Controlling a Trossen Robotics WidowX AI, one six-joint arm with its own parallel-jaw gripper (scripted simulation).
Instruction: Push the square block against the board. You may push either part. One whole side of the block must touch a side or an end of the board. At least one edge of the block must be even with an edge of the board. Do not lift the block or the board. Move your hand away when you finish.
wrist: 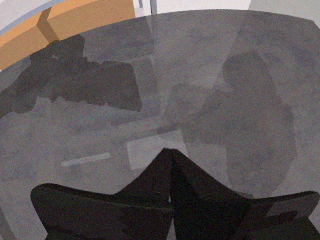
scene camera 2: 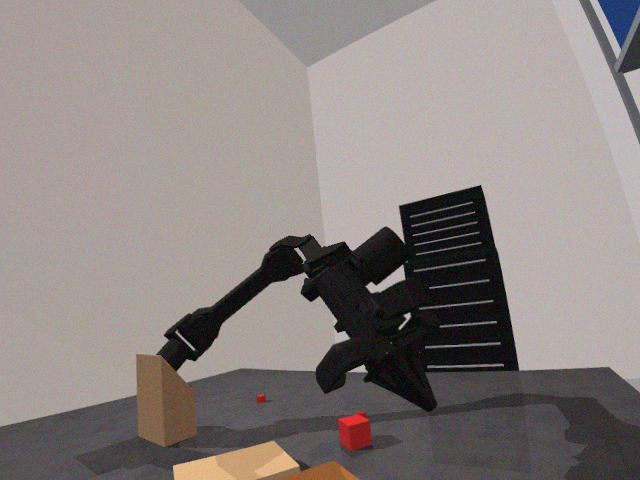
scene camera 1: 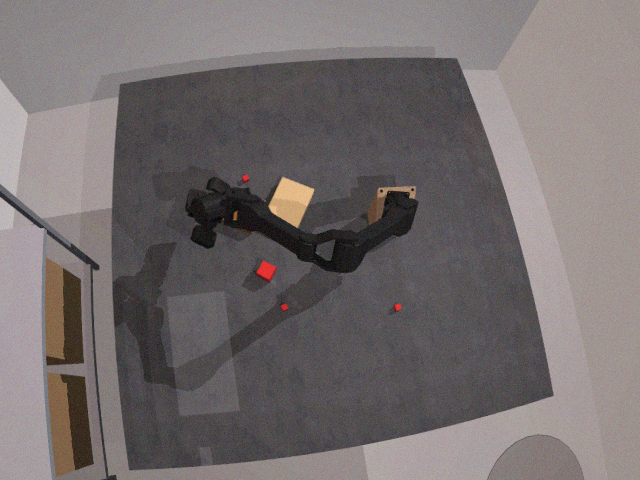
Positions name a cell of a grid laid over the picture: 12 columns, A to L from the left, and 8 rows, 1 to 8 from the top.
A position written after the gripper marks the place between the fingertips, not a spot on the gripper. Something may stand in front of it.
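Observation:
A red cube (scene camera 2: G8) is present; in the wrist view the cube is out of frame. The gripper (scene camera 2: I7), visible also at the gripper (scene camera 1: D4) and the gripper (wrist: G6), is shut and holds nothing.

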